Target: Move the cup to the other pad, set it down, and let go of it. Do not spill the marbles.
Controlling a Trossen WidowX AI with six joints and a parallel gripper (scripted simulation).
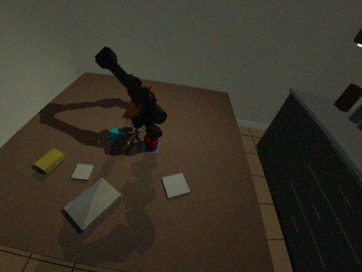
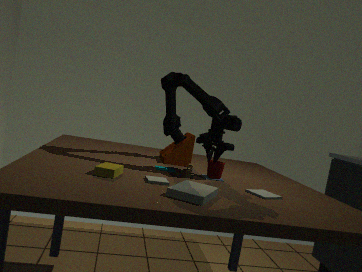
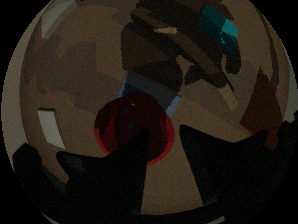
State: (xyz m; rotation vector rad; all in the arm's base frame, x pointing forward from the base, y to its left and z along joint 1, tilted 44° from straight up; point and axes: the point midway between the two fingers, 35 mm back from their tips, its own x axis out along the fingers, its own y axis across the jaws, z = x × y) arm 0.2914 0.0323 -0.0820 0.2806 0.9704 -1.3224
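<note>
Right now the dark red cup is 30 mm ahead of my gripper tip, 10 mm to the left of it and 20 mm below it. Round my gripper tip: cyan pad (50 mm behind, 190 mm to the right, 70 mm below); then blue pad (20 mm ahead, 10 mm to the left, 70 mm below); then white tile (230 mm ahead, 150 mm to the left, 60 mm below).
</note>
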